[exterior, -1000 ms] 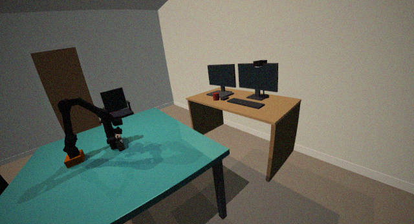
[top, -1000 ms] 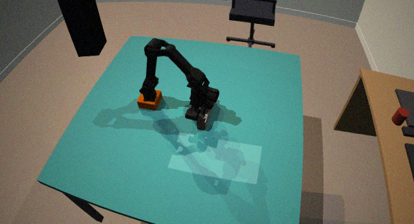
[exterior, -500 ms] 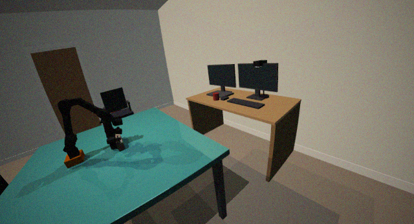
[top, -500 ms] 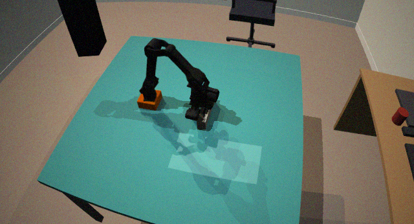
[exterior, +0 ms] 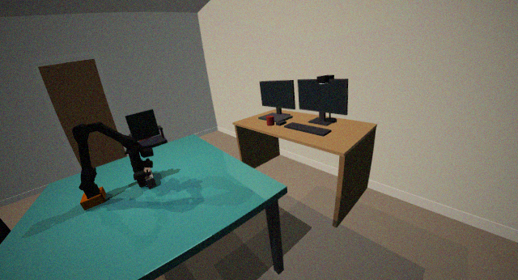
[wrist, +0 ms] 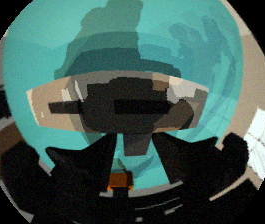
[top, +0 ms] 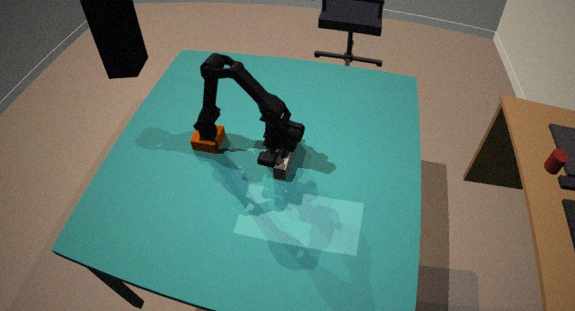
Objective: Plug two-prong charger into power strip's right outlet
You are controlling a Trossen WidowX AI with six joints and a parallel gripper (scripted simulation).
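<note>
Now: the two-prong charger 20 mm ahead of my gripper tip and 10 mm above it.
</note>
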